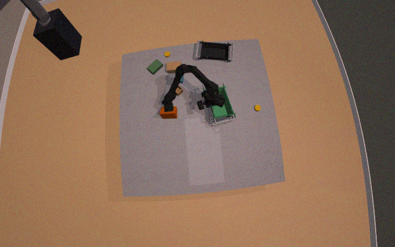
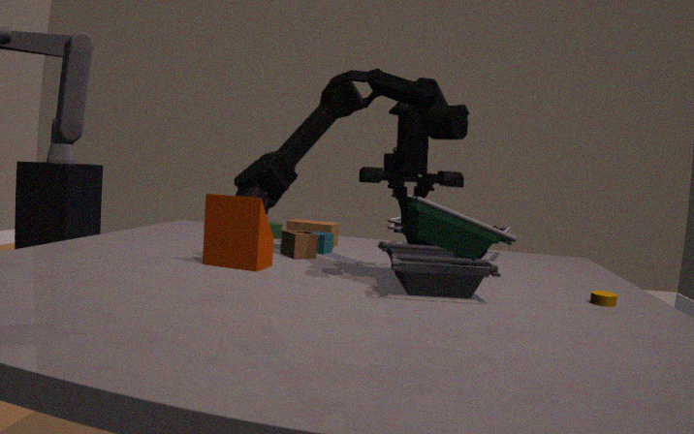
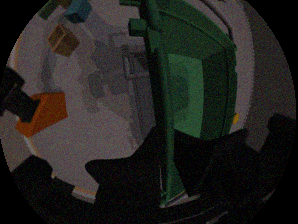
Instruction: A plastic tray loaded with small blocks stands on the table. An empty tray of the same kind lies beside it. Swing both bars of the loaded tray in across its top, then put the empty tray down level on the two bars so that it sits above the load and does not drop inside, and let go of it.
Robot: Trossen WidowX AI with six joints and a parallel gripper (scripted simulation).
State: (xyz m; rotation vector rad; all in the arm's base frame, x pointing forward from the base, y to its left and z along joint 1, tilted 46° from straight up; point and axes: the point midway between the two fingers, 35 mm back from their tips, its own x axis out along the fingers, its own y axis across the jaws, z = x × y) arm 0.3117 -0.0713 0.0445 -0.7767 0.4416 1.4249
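My gripper tip is 70 mm short of the green tray, 10 mm to the right of it and 10 mm below it. The rest, counted from my gripper tip: small box (240 mm behind, 200 mm to the left, 100 mm below); cyan block (300 mm to the left, 220 mm behind, 90 mm below); tan block (420 mm to the left, 260 mm behind, 80 mm below).
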